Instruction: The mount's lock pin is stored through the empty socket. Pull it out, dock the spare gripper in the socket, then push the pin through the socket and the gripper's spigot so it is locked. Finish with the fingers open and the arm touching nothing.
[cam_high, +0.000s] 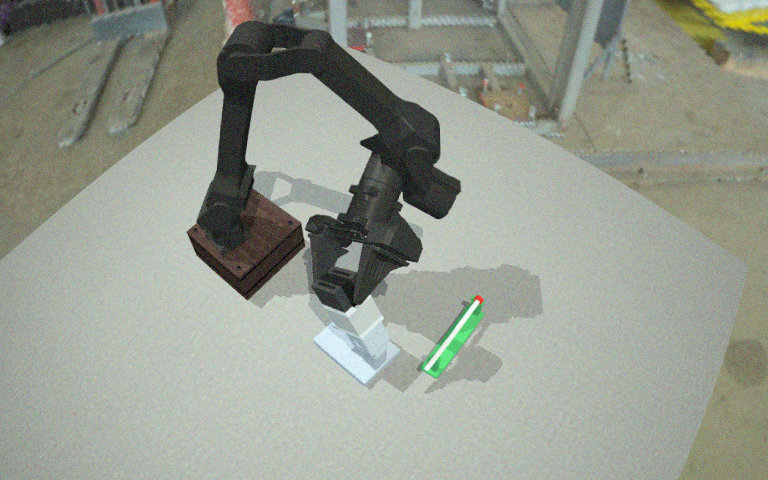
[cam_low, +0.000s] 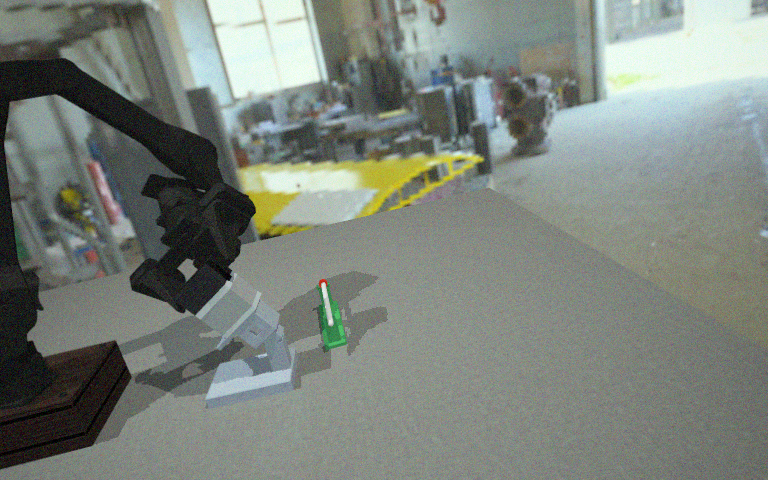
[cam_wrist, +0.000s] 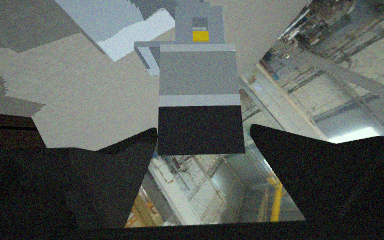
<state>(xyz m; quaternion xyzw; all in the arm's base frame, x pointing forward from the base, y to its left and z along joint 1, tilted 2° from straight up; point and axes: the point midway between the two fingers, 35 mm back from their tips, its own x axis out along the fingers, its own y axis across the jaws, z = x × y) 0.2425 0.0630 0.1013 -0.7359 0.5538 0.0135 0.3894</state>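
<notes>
My gripper tip is 30 mm above the spare gripper, 10 mm to the right of it and 10 mm short of it. Also, from my gripper tip: socket: 100 mm below, 30 mm ahead, 20 mm to the left; green strip: 140 mm to the left, 130 mm below, 110 mm ahead.
</notes>
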